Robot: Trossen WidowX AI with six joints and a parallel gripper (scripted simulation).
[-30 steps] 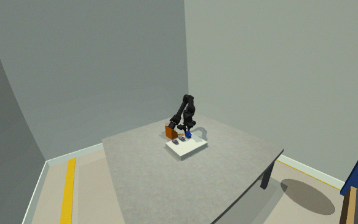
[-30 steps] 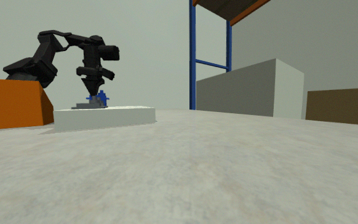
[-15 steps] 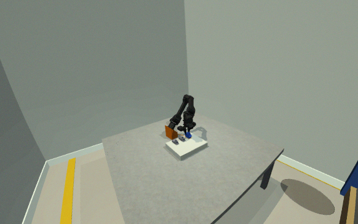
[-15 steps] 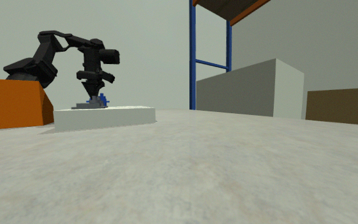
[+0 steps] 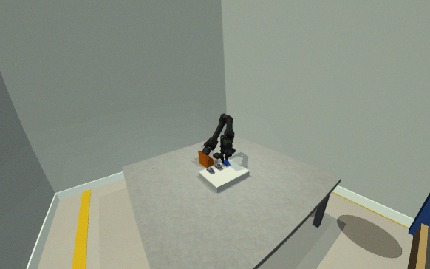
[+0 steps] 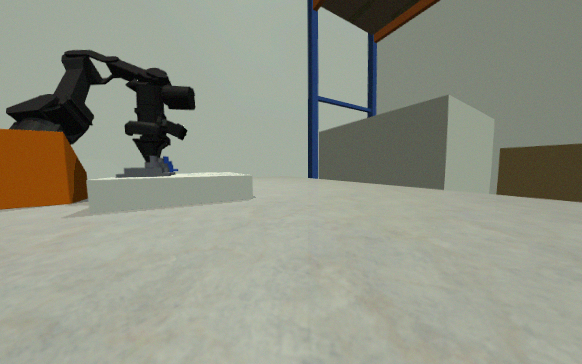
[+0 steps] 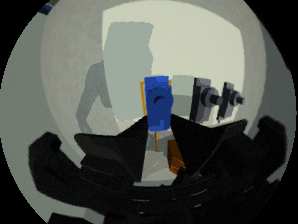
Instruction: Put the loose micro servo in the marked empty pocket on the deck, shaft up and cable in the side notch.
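The white deck lies 12 cm ahead of my gripper tip, 8 cm to the right of it and 4 cm below it.
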